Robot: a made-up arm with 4 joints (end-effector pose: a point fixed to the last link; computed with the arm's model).
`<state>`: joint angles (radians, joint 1 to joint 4).
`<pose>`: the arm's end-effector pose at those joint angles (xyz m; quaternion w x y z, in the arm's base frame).
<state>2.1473 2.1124 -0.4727 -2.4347</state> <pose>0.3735 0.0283 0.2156 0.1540 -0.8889 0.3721 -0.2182</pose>
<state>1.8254 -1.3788 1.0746 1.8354</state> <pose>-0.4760 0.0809 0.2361 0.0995 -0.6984 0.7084 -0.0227</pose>
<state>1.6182 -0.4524 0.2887 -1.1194</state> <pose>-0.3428 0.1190 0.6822 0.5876 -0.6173 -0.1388 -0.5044</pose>
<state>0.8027 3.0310 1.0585 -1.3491</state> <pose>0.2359 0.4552 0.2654 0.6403 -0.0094 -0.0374 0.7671</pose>
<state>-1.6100 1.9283 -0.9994 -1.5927</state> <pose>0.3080 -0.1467 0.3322 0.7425 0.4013 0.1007 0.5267</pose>
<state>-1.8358 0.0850 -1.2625 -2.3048</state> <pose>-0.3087 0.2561 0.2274 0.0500 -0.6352 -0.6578 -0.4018</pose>
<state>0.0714 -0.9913 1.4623 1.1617</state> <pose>-0.4057 0.2209 0.4641 0.5755 -0.4963 0.6280 0.1674</pose>
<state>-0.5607 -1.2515 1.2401 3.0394</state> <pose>-0.4091 0.3372 0.6814 0.4605 0.0676 0.1144 0.8777</pose>
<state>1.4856 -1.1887 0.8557 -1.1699</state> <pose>-0.4805 0.2355 0.4232 0.2263 -0.5543 -0.3470 -0.7219</pose>
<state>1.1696 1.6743 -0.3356 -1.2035</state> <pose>0.3494 0.0154 0.4404 0.6265 -0.4681 0.5677 0.2572</pose>
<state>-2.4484 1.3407 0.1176 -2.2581</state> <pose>0.2405 0.1386 0.1398 0.2106 0.9616 0.1728 0.0321</pose>
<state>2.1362 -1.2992 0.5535 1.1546</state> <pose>-0.4385 0.0504 0.2888 0.1343 -0.9270 0.3395 -0.0863</pose>
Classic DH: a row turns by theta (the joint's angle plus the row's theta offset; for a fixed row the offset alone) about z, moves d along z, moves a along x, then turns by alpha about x. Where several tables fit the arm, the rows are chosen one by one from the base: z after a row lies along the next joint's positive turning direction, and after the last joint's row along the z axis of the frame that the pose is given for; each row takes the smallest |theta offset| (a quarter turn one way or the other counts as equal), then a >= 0, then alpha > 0; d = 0 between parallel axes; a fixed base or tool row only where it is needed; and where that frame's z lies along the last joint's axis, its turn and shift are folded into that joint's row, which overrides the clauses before.
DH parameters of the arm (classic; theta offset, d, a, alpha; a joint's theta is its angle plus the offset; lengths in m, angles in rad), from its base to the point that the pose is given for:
base (fixed): 1.3236 0.4092 0.0284 -1.341
joint 1: -0.2234 0.0729 0.0951 1.409
joint 2: 0.3771 0.1167 -0.2475 -1.6814
joint 3: -0.0989 0.3429 0.0154 1.4769
joint 4: 0.7229 -0.0862 -0.0501 0.6036
tool (fixed): -2.2756 0.0979 0 0

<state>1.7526 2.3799 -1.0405 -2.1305</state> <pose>0.3326 0.0556 0.1417 0.0028 0.7990 -0.5963 0.0772</pose>
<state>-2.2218 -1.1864 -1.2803 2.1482</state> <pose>-0.5207 -0.0667 0.6082 0.4681 0.4079 -0.5036 -0.6008</pose>
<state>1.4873 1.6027 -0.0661 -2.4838</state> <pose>0.3704 0.0057 0.5203 0.6363 -0.6203 0.2888 -0.3563</pose>
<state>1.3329 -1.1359 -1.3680 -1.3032</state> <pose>-0.4632 0.1688 0.3851 0.7375 0.3194 0.0851 -0.5890</pose>
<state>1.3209 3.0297 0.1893 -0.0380</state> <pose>0.1109 0.2939 0.0974 0.0980 -0.0479 -0.2650 -0.9581</pose>
